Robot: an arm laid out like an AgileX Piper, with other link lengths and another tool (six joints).
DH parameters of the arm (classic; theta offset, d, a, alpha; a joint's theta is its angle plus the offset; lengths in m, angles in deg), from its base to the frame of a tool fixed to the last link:
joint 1: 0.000 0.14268 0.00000 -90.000
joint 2: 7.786 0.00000 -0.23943 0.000
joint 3: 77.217 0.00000 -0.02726 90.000
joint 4: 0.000 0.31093 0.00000 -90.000
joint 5: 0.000 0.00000 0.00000 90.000
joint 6: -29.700 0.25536 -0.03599 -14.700
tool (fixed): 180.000 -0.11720 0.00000 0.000
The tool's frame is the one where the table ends.
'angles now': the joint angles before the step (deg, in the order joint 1, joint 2, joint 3, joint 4, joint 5, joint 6). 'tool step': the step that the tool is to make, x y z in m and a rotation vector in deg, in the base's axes. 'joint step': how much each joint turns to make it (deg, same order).
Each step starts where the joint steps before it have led.
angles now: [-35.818 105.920 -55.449 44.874 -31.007 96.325]
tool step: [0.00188 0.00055 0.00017 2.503 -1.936 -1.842]
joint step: [0.000 0.000 -0.986 3.539 1.283 0.000]
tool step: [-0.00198 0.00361 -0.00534 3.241 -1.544 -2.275]
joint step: [0.000 0.001 -0.056 4.112 1.101 0.003]
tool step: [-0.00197 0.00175 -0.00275 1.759 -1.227 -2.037]
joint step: [0.000 -0.001 0.001 2.959 0.058 -0.002]
